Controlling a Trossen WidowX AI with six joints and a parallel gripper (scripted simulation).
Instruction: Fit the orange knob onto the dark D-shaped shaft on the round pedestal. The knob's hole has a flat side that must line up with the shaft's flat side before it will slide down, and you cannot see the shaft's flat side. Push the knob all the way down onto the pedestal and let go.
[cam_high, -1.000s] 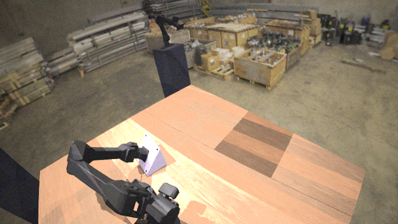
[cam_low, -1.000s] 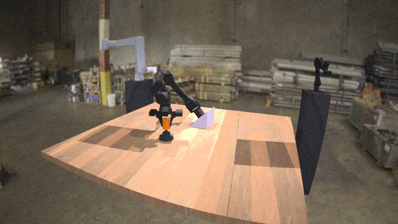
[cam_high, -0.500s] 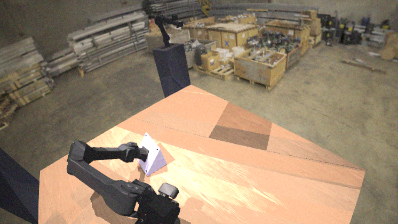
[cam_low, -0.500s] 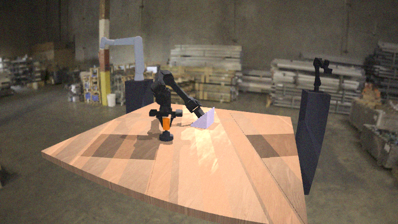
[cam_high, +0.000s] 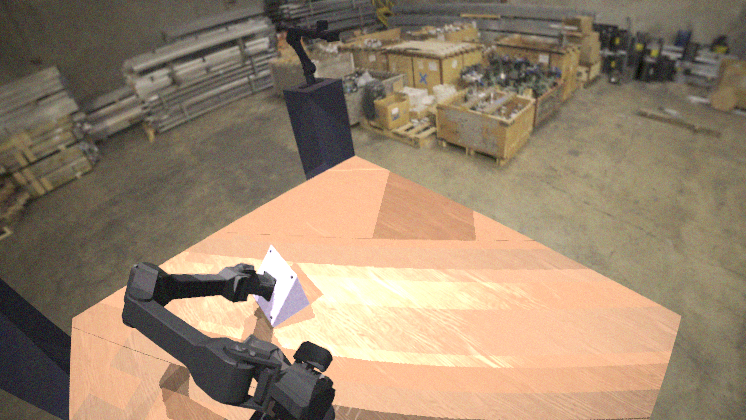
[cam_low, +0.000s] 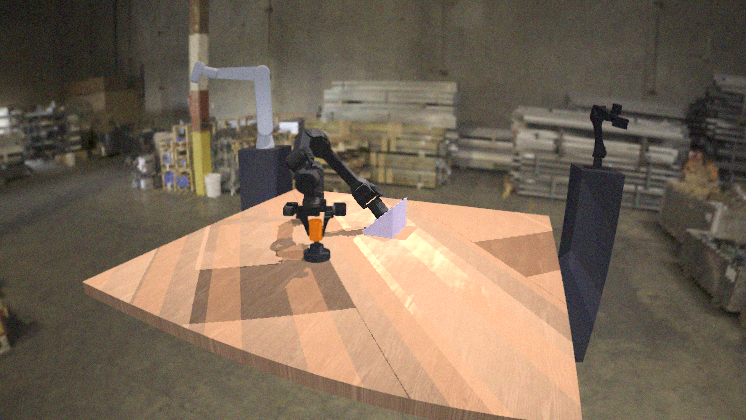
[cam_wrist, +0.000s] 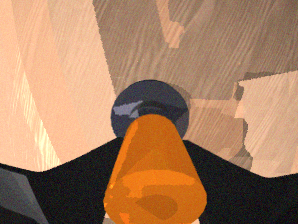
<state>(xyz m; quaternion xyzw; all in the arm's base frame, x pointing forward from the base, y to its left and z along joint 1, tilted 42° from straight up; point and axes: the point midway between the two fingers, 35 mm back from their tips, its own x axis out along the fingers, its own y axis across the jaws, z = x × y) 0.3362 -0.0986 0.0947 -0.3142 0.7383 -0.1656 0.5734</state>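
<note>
My gripper tip is 20 mm below the orange knob. Also, from my gripper tip: shaft: 40 mm below.
</note>
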